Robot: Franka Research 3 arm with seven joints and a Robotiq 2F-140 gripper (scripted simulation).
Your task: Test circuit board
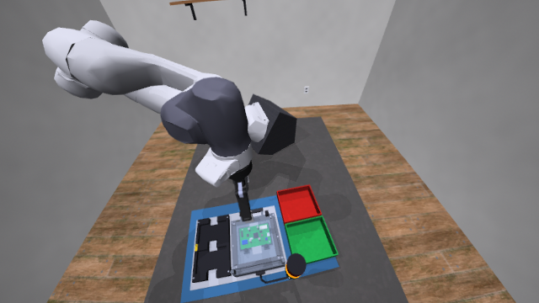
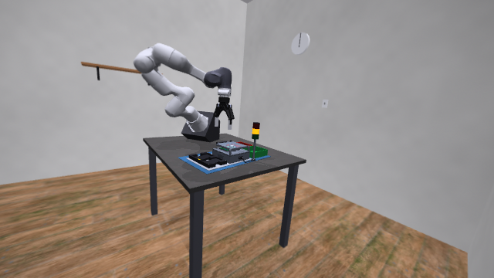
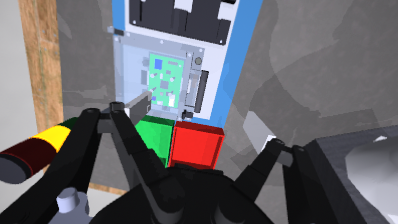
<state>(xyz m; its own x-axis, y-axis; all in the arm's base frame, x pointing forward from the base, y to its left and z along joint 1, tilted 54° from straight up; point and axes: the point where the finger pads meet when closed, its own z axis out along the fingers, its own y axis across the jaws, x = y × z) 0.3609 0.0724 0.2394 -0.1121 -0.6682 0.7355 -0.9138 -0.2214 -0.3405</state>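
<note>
My gripper is now 110 mm above the latch hook, 60 mm to the right of it and 30 mm short of it. From my hand the other things lie so: green circuit board: 130 mm below, 80 mm ahead, 10 mm to the right; clear lid: 110 mm below, 90 mm ahead, 10 mm to the right; dark plate: 140 mm below, 90 mm ahead.
</note>
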